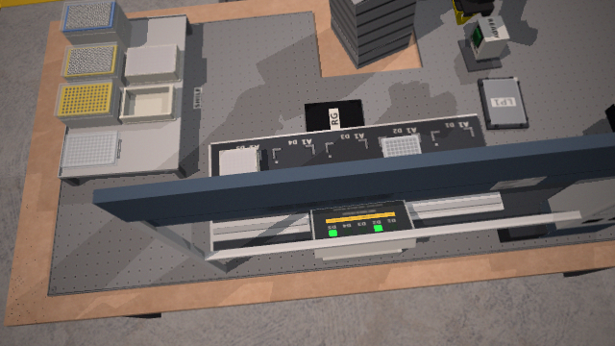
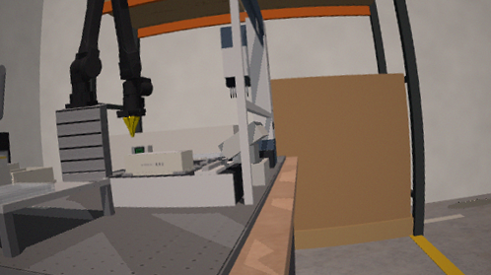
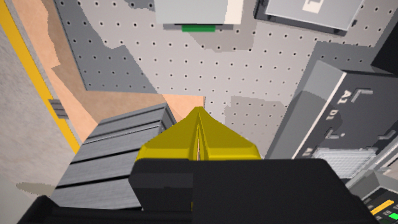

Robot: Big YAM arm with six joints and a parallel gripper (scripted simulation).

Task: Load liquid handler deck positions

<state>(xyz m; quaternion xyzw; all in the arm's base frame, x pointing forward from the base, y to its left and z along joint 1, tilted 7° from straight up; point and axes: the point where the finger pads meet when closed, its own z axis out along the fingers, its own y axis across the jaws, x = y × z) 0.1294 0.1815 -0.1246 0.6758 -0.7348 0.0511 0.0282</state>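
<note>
My hand is 10 mm short of the ready key, 60 mm to the right of it and 70 mm above it. The rest, counted from my hand: clear plate lid: 170 mm ahead, 90 mm to the left, 130 mm below; sample plate C15: 280 mm ahead, 220 mm to the right, 80 mm below; lid park LP1: 160 mm ahead, 90 mm to the left, 140 mm below.
</note>
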